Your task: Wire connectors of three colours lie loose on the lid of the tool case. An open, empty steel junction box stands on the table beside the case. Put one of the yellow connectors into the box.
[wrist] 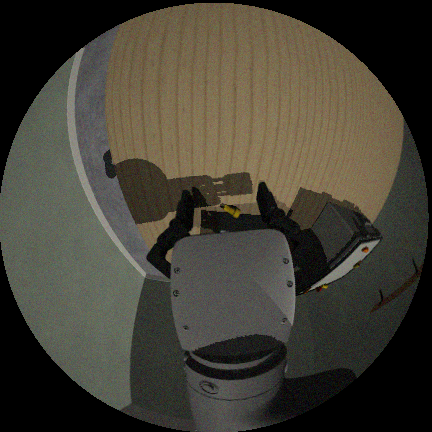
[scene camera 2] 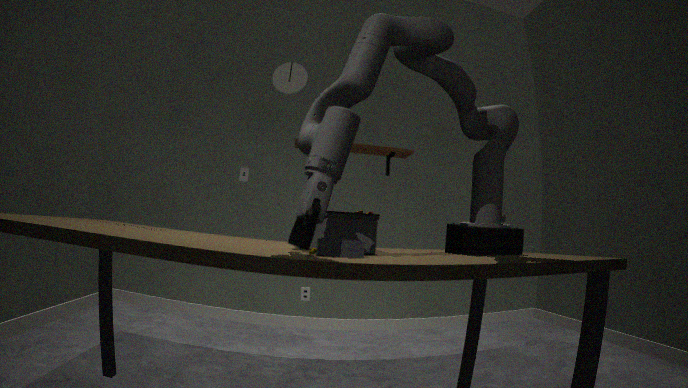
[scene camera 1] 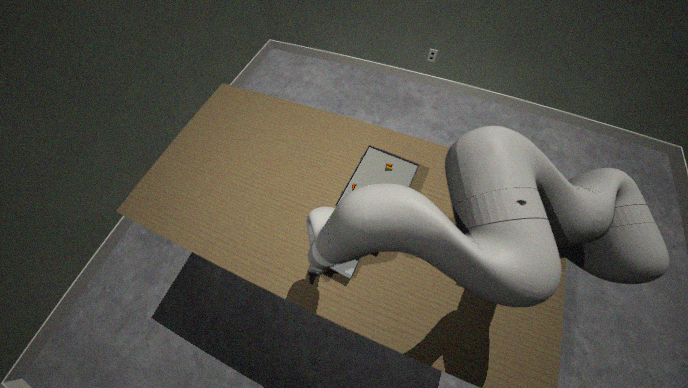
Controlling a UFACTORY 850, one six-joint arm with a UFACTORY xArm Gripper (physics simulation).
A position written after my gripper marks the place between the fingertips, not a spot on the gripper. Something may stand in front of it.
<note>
In view: my gripper [scene camera 2: 297,246], a tool case [scene camera 1: 371,169] and a steel junction box [scene camera 2: 335,247].
My gripper is seen too in the wrist view [wrist: 224,192]. The tool case also shows in the wrist view [wrist: 338,234] and in scene camera 2 [scene camera 2: 341,225]. The steel junction box is seen too in the wrist view [wrist: 226,222].
</note>
